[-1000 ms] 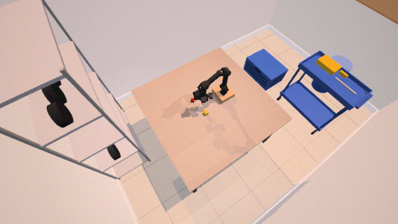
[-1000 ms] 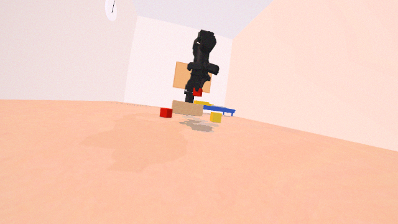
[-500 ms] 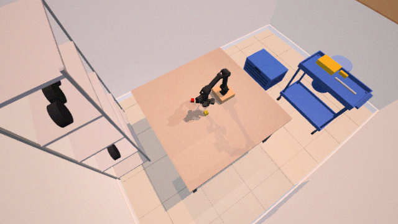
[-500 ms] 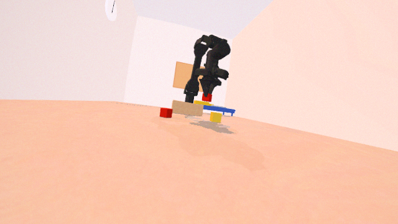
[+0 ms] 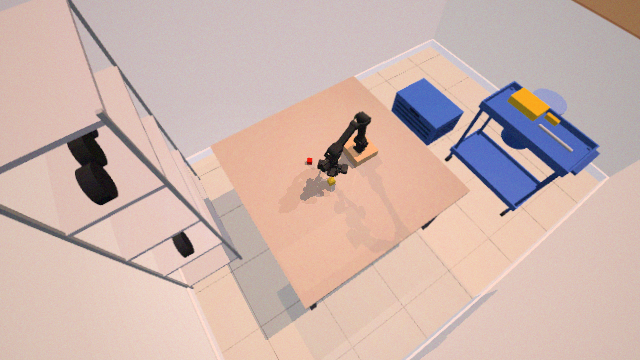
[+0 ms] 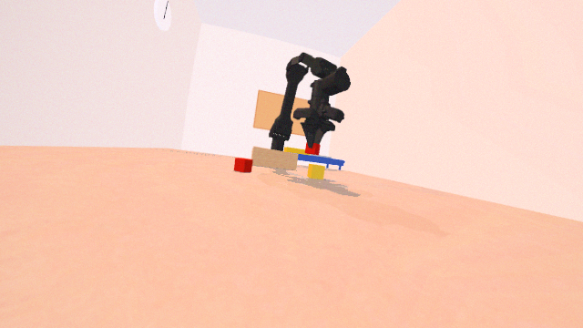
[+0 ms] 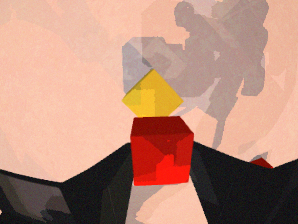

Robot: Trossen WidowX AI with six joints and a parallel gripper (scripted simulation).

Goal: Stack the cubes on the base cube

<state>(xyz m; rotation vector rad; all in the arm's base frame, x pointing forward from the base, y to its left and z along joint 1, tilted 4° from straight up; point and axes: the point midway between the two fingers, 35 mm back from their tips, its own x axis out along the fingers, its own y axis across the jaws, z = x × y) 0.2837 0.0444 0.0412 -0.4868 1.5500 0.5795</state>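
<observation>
My gripper tip is 20 mm short of the yellow cube, 10 mm to the right of it and 70 mm above it.
</observation>
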